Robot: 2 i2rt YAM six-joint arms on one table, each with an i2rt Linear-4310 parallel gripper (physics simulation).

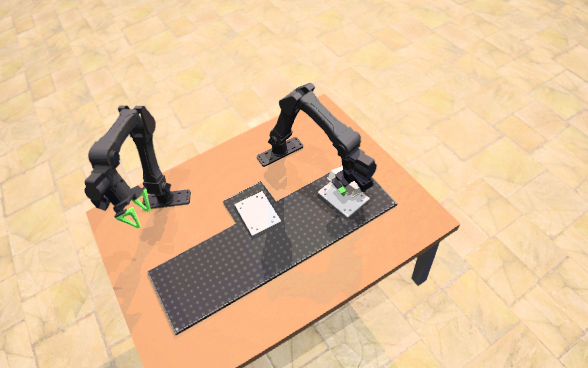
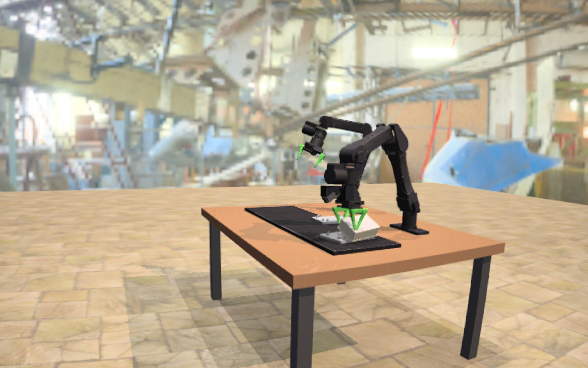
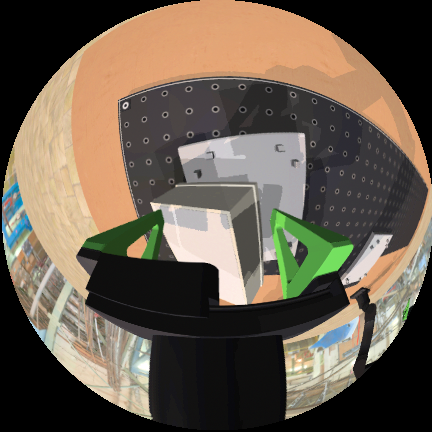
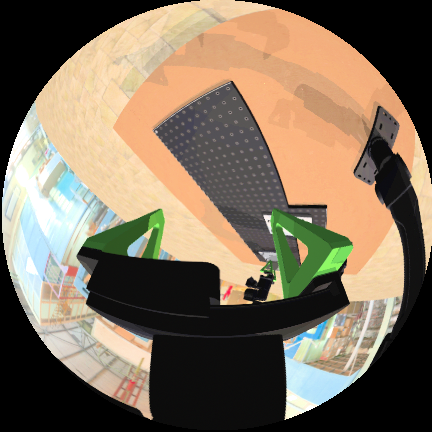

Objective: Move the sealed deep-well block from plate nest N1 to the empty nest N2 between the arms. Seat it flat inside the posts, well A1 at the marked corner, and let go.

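Frame: origin at the left arm's base, x ahead, y left, z up, level; centimetres.
Where they show: left gripper, fingertip midpoint: (image 1: 353, 189) (image 2: 348, 228) (image 3: 216, 214) (image 4: 271, 263); right gripper, fingertip midpoint: (image 1: 144, 219) (image 2: 306, 163) (image 4: 217, 214); left arm's base, origin of the base link: (image 1: 280, 152) (image 2: 408, 230); right arm's base, origin of the base link: (image 1: 166, 200) (image 3: 360, 292) (image 4: 377, 147).
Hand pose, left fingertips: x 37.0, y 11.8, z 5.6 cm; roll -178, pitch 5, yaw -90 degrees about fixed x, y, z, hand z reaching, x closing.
Things, the pixels of their top centre, and the offset from my left fingertips. Level surfaces: height alone.
- sealed deep-well block, middle of its top: (image 3: 209, 284) (image 2: 359, 216) (image 1: 347, 174) (image 4: 276, 272) dy +0.2, dx -4.2, dz +4.2 cm
- white nest N1, middle of its top: (image 3: 252, 218) (image 2: 347, 232) (image 1: 343, 193) (image 4: 274, 258) dy -3.5, dx -1.6, dz -2.1 cm
- empty nest N2, middle of its top: (image 3: 369, 264) (image 4: 287, 228) (image 1: 256, 211) (image 2: 333, 216) dy -35.0, dx -13.1, dz -2.1 cm
- black perforated board, its level: dz -4.3 cm
- orange table, its level: dz -5.6 cm
The sealed deep-well block (image 3: 209, 241) (image 2: 361, 229) (image 1: 352, 190) is a pale box. It sits tilted on the white nest N1 (image 3: 250, 160) (image 1: 344, 206) (image 2: 332, 236), with one edge raised off the plate. My left gripper (image 3: 216, 214) (image 1: 341, 190) (image 2: 352, 215) is open; its green fingers straddle the block from above and do not clamp it. The empty nest N2 (image 1: 257, 213) (image 3: 368, 257) (image 2: 322, 218) lies between the arm bases. My right gripper (image 1: 136, 209) (image 2: 310, 155) (image 4: 215, 215) is open and empty, raised high near its own base.
Both nests sit on a black perforated board (image 1: 227, 269) (image 2: 282, 215) (image 4: 225, 160) that runs along the orange table (image 1: 325, 285). The two arm base plates are bolted at the table's back edge.
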